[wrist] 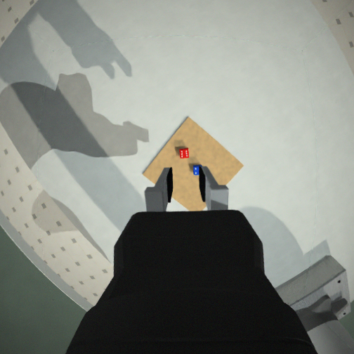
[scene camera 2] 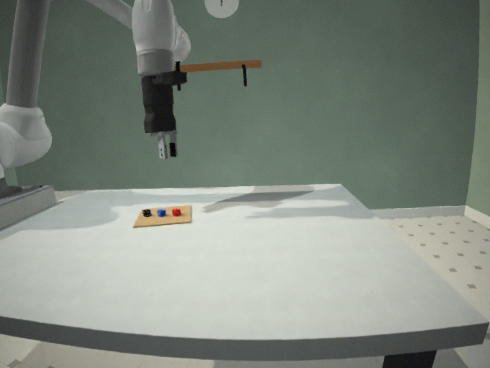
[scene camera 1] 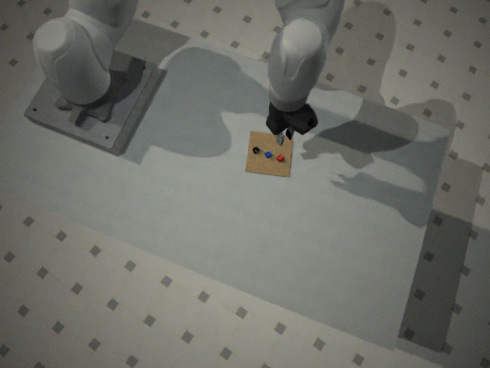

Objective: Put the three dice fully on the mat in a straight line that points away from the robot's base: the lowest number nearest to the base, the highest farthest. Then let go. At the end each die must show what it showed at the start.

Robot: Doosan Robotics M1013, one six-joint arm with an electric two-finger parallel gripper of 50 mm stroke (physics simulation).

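Frame: origin at the arm's base, x right, y back, z down, level; metres.
Seen in the pictures: gripper, fingertip midpoint: (scene camera 2: 169, 157) (scene camera 1: 283, 139); arm's base, origin of the base link: (scene camera 1: 92, 91).
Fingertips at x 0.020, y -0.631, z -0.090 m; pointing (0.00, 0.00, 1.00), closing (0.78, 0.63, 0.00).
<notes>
Pixels of each thing's top centre, then the offset from my fingertips to it. Level surfaces: height alone.
- black die, middle of its top: (scene camera 2: 146, 210) (scene camera 1: 255, 149) dx -0.002, dy +0.076, dz +0.135 m
- blue die, middle of its top: (scene camera 2: 161, 209) (scene camera 1: 268, 153) dx +0.002, dy +0.035, dz +0.135 m
- red die, middle of its top: (scene camera 2: 176, 209) (scene camera 1: 280, 157) dx +0.003, dy -0.005, dz +0.135 m
- tan mat, middle of its top: (scene camera 2: 164, 214) (scene camera 1: 269, 153) dx -0.006, dy +0.031, dz +0.151 m
- table, its level: dz +0.155 m
A black die (scene camera 1: 256, 150) (scene camera 2: 146, 213), a blue die (scene camera 1: 268, 155) (scene camera 2: 161, 213) (wrist: 196, 170) and a red die (scene camera 1: 280, 158) (scene camera 2: 176, 212) (wrist: 184, 153) lie apart on the tan mat (scene camera 1: 270, 169) (scene camera 2: 165, 222) (wrist: 215, 155). They form a nearly straight row leading away from the base, black nearest, red farthest. The red die's top shows two columns of pips, seemingly a six. The blue top is partly covered by a finger in the wrist view; the black die is hidden there. My gripper (scene camera 1: 284, 138) (scene camera 2: 168, 157) (wrist: 185, 177) is open and empty, high above the mat.
The robot's base plate (scene camera 1: 125, 125) (wrist: 320, 280) stands on the table (scene camera 1: 200, 210) (scene camera 2: 260, 280), to the mat's left in the first scene view. Arm shadows fall on the table beside the mat. A wooden rail (scene camera 2: 220, 66) with black hooks is on the wall behind.
</notes>
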